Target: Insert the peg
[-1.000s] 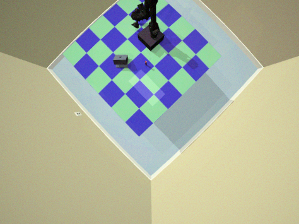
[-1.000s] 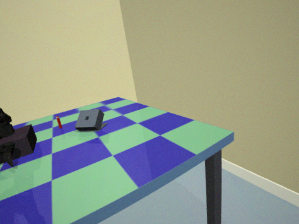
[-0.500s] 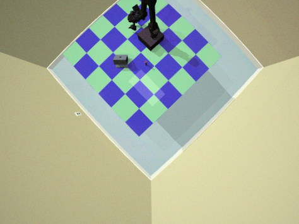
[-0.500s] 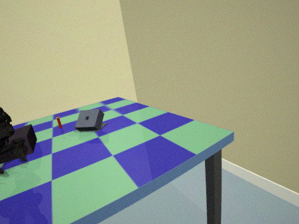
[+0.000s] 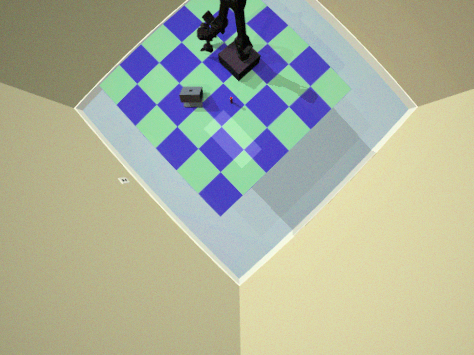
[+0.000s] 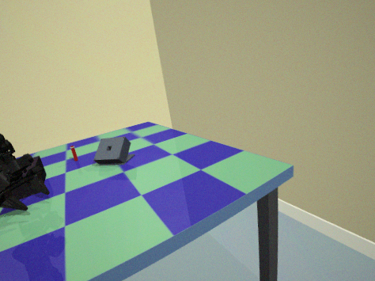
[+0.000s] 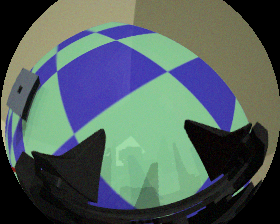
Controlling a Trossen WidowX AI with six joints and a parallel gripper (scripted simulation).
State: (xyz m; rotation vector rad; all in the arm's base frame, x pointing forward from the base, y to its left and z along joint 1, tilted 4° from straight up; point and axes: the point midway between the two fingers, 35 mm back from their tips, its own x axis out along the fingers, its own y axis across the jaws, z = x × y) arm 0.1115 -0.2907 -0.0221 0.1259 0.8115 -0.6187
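Now: gripper tip 120 mm short of the red peg, 440 mm to the right of it and 20 mm below it. Round my gripper tip: grey sloped panel: 280 mm ahead, 230 mm to the left, 10 mm above.
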